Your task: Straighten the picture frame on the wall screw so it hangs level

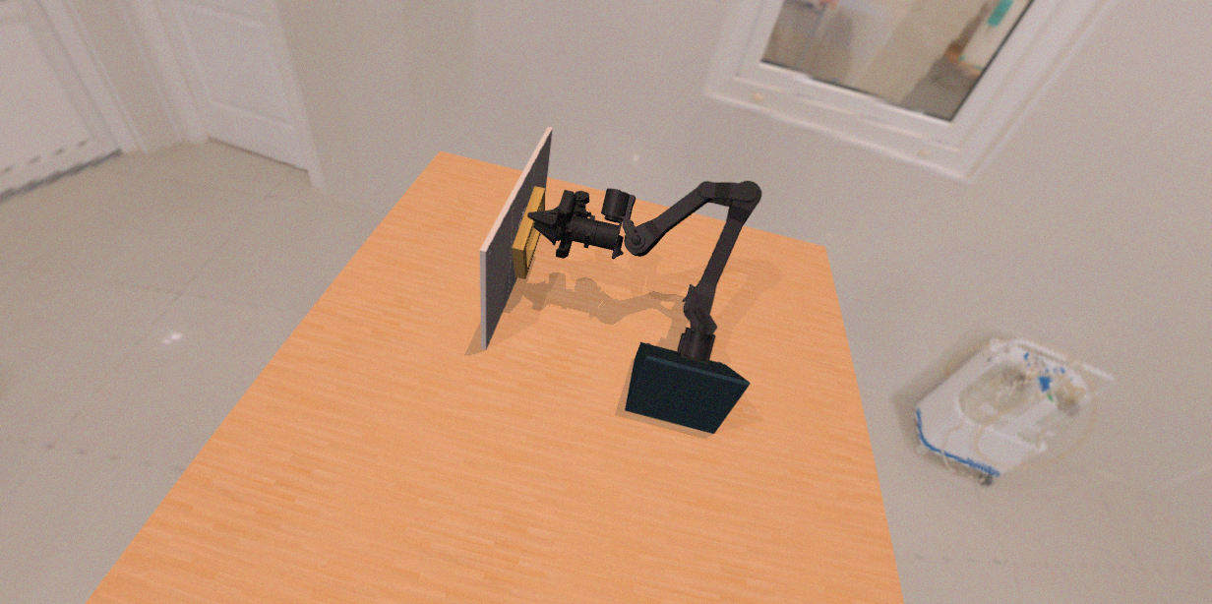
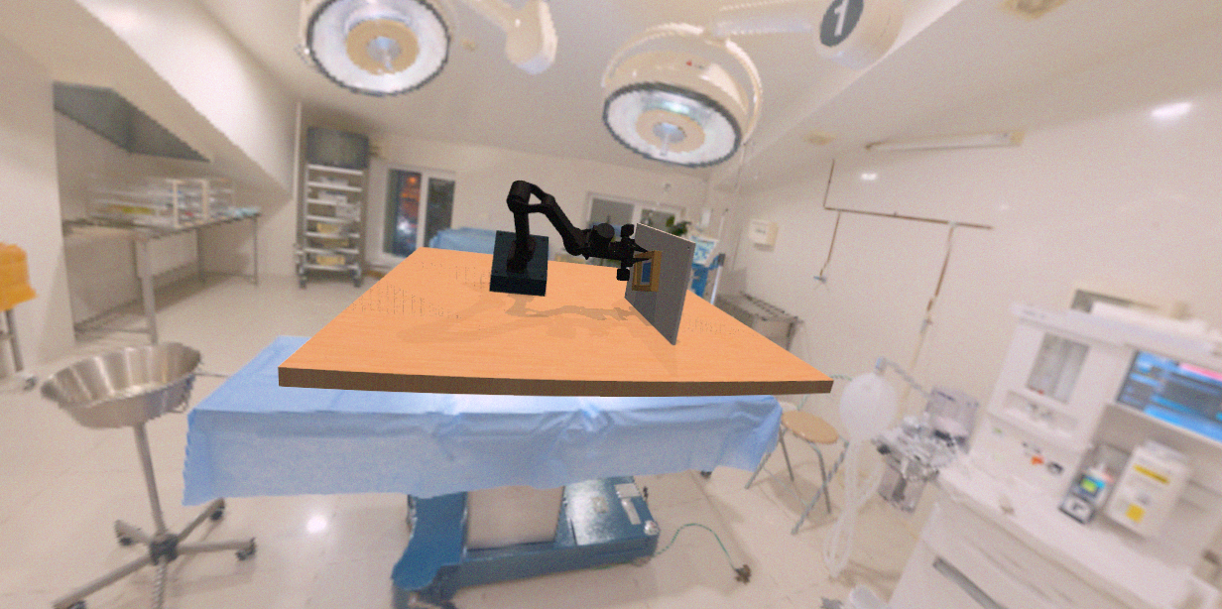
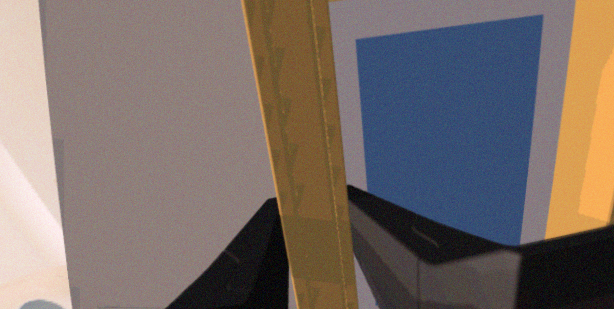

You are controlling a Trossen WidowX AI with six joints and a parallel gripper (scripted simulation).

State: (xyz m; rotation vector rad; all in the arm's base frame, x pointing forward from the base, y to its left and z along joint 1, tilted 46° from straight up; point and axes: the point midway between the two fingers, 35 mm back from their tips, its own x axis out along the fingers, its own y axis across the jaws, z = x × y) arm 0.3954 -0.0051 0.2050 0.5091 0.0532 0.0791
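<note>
Right now my gripper tip is 1 cm to the left of the picture frame and 5 cm above it. Also, from my gripper tip: grey wall panel: 2 cm ahead, 1 cm to the right, 6 cm below.
</note>
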